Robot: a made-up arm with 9 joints. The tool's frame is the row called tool. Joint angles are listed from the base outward.
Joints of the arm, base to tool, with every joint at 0 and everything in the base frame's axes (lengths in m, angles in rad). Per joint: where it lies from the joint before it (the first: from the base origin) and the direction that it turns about. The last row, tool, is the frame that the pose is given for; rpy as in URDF.
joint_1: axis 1 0 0 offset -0.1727 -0.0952 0.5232
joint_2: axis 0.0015 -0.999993 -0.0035 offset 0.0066 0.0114 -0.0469
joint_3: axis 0 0 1 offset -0.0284 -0.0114 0.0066
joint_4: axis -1 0 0 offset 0.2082 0.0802 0.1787
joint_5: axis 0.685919 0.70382 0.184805 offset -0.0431 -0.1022 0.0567
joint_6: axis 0 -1 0 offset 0.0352 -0.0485 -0.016
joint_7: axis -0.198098 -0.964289 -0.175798 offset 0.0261 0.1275 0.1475
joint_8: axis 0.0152 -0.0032 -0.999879 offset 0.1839 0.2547 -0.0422
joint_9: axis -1 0 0 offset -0.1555 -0.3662 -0.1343
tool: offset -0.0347 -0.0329 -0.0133 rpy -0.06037 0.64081 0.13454
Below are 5 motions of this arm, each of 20 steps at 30 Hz.
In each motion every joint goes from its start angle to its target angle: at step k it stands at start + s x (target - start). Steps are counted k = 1, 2, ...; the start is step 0. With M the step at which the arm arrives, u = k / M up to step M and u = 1 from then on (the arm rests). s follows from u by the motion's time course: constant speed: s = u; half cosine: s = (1 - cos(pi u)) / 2; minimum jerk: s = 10 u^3 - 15 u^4 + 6 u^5.
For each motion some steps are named. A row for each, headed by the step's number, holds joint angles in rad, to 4 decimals.
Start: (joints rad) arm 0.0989 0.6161 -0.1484 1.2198 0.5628 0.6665 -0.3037 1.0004 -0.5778
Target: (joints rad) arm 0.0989 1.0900 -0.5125 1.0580 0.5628 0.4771 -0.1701 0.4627 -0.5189
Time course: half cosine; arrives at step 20
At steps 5, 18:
5: 0.0989 0.6855 -0.2017 1.1961 0.5628 0.6388 -0.2841 0.9217 -0.5692
18: 0.0989 1.0784 -0.5036 1.0620 0.5628 0.4817 -0.1734 0.4759 -0.5203

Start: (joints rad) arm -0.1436 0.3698 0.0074 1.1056 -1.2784 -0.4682 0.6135 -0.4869 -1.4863
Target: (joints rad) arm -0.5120 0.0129 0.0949 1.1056 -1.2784 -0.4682 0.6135 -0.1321 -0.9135
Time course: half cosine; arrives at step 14
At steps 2, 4, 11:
2: -0.1618 0.3521 0.0117 1.1056 -1.2784 -0.4682 0.6135 -0.4693 -1.4579
4: -0.2130 0.3026 0.0239 1.1056 -1.2784 -0.4682 0.6135 -0.4201 -1.3785
11: -0.4718 0.0518 0.0854 1.1056 -1.2784 -0.4682 0.6135 -0.1708 -0.9760

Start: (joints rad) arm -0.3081 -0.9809 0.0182 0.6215 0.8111 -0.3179 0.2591 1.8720 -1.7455
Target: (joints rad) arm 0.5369 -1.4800 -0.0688 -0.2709 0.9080 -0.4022 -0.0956 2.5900 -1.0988
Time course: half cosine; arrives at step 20
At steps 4, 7, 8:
4: -0.2274 -1.0286 0.0099 0.5363 0.8204 -0.3259 0.2252 1.9406 -1.6837
7: -0.0774 -1.1172 -0.0056 0.3779 0.8376 -0.3409 0.1623 2.0680 -1.5689
8: -0.0162 -1.1533 -0.0119 0.3132 0.8446 -0.3470 0.1366 2.1201 -1.5221

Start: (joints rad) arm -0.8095 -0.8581 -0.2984 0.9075 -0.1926 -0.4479 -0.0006 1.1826 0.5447
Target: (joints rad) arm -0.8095 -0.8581 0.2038 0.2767 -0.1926 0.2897 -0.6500 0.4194 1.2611
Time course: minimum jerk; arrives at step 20
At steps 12, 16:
12: -0.8095 -0.8581 0.0444 0.4769 -0.1926 0.0556 -0.4439 0.6617 1.0337
16: -0.8095 -0.8581 0.1747 0.3132 -0.1926 0.2470 -0.6124 0.4636 1.2196

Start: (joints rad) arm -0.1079 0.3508 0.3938 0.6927 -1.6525 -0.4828 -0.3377 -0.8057 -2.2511
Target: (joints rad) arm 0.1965 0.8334 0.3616 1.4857 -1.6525 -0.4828 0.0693 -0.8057 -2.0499
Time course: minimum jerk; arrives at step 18
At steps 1, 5, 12, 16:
1: -0.1074 0.3516 0.3937 0.6939 -1.6525 -0.4828 -0.3371 -0.8057 -2.2508
5: -0.0668 0.4159 0.3895 0.7997 -1.6525 -0.4828 -0.2828 -0.8057 -2.2239
12: 0.1326 0.7321 0.3684 1.3193 -1.6525 -0.4828 -0.0161 -0.8057 -2.0921
16: 0.1930 0.8278 0.3620 1.4766 -1.6525 -0.4828 0.0646 -0.8057 -2.0522

